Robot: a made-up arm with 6 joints. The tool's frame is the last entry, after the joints. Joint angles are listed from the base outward. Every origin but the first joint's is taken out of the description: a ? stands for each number. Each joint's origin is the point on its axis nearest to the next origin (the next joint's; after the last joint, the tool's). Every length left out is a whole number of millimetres.
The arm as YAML. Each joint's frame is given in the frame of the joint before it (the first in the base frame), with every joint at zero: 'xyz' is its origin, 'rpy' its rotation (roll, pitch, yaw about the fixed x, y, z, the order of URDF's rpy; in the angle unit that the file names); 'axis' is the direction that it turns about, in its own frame. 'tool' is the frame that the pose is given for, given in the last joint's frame.
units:
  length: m
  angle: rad
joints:
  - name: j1
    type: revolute
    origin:
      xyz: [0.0, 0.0, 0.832]
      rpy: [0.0, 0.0, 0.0]
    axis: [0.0, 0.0, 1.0]
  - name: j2
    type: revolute
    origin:
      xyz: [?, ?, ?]
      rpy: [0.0, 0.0, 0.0]
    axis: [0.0, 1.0, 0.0]
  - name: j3
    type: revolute
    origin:
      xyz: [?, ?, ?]
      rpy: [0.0, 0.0, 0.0]
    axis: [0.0, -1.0, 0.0]
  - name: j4
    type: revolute
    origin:
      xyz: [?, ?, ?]
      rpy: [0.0, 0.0, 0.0]
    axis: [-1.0, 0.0, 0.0]
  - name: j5
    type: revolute
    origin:
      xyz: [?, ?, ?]
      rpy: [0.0, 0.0, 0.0]
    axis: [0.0, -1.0, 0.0]
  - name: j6
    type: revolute
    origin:
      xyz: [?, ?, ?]
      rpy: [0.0, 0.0, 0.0]
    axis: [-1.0, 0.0, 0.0]
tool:
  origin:
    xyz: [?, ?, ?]
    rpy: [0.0, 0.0, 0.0]
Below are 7 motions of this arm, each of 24 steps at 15 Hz.
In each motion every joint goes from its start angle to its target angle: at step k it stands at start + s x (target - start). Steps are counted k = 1, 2, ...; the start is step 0. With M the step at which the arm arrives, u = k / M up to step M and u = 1 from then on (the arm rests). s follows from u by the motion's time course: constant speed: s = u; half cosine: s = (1 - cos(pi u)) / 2; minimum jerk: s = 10 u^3 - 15 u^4 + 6 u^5.
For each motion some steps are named. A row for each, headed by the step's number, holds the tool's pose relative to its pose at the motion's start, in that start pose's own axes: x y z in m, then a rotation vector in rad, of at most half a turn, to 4 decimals.
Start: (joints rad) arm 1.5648 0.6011 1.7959 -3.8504 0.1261 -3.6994
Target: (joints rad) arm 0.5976 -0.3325 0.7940 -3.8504 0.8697 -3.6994
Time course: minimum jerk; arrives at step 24
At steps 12, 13, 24:
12: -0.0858 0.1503 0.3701 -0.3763 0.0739 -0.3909
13: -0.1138 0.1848 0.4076 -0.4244 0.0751 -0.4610
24: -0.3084 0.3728 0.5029 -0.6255 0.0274 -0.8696

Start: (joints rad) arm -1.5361 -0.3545 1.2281 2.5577 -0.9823 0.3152
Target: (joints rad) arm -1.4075 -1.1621 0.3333 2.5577 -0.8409 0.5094
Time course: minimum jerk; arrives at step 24
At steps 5, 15, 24:
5: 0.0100 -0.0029 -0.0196 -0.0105 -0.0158 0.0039
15: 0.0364 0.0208 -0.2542 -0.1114 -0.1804 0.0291
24: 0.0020 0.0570 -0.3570 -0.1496 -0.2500 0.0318

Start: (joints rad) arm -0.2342 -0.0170 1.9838 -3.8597 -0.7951 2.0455
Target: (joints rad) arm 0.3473 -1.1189 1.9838 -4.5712 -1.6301 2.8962
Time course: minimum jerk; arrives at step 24
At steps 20, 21, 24:
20: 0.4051 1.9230 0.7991 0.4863 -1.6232 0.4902
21: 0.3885 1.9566 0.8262 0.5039 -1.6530 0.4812
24: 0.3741 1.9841 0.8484 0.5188 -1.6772 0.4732

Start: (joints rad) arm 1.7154 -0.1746 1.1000 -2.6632 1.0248 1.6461
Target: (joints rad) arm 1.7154 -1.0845 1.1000 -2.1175 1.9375 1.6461
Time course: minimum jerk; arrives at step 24
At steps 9, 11, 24:
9: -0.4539 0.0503 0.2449 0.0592 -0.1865 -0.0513
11: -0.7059 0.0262 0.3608 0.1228 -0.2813 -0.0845
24: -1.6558 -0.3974 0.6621 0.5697 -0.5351 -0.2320

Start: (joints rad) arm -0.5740 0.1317 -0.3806 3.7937 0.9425 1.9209
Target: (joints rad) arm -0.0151 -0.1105 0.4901 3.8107 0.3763 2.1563
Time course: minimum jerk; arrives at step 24
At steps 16, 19, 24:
16: -1.4985 0.0070 0.1198 -0.0726 -0.7528 1.2014
19: -1.7421 -0.1501 0.0952 -0.0463 -0.8874 1.4183
24: -1.8386 -0.2343 0.0841 -0.0277 -0.9468 1.5129

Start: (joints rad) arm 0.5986 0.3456 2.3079 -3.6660 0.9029 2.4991
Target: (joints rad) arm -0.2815 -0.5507 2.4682 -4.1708 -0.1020 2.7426
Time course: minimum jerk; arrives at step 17
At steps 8, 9, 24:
8: -0.4719 0.7671 -0.2894 -0.4772 -0.3949 0.6257
9: -0.5792 0.9110 -0.4723 -0.5781 -0.4387 0.7985
24: -0.9689 1.1055 -1.4474 -0.7975 -0.3721 1.5167

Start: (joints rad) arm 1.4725 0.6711 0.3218 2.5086 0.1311 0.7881
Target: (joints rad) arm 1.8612 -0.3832 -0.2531 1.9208 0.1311 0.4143
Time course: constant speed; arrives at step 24
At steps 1, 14, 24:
1: -0.0306 -0.0294 -0.0408 0.0313 0.0235 -0.0141
14: -0.5244 -0.3732 -0.4227 0.4581 0.2731 -0.2856
24: -0.9591 -0.5466 -0.5315 0.7993 0.3706 -0.5911

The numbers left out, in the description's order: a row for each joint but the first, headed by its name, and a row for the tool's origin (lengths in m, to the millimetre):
j2: 0.143 0.0 0.0
j3: 0.0 0.0 0.605
j4: 1.445 0.0 0.17
j5: 0.0 0.0 0.0
j6: 0.109 0.0 0.0
tool: 0.0 0.0 0.0

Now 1 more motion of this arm.
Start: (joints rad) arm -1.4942 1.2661 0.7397 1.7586 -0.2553 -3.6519
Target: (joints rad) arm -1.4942 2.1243 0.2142 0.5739 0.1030 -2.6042
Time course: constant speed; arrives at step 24
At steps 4, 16, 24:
4: 0.0352 -0.4130 0.1193 -0.0333 -0.0373 -0.2772
16: -0.3726 -1.4870 0.5594 -0.0401 -0.1442 -0.9869
24: -0.9682 -1.9156 0.8520 -0.0092 -0.2703 -1.3405

